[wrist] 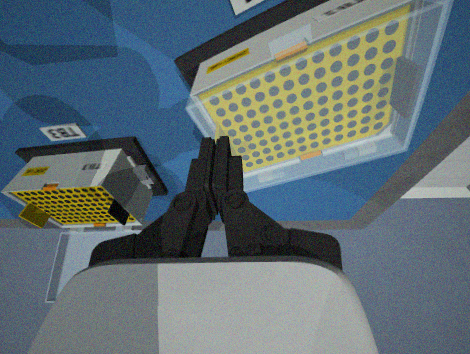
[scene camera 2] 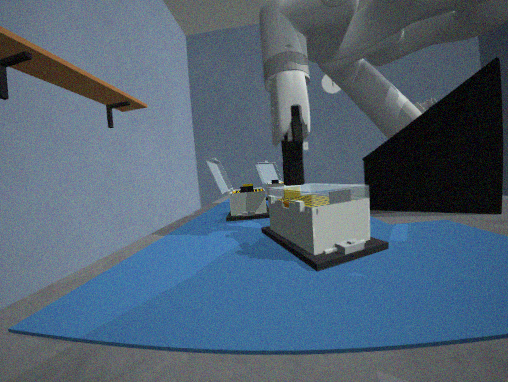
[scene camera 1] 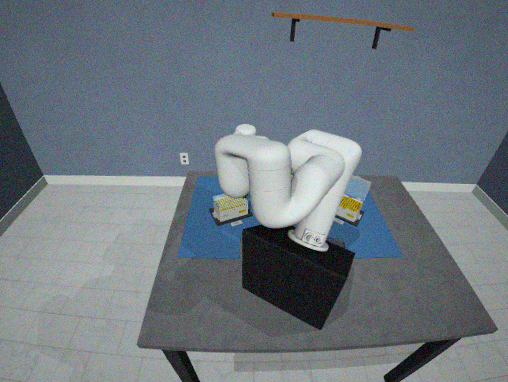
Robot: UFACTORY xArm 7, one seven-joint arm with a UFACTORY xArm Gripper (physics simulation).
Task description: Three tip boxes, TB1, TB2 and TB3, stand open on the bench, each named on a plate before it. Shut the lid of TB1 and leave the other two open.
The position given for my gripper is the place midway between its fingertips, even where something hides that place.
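There's a white tip box (scene camera 1: 220, 218) that I can see, and here's the white tip box (wrist: 245, 45) again. As for me, you'd find my gripper (scene camera 2: 294, 185), and there's my gripper (wrist: 219, 153) as well.
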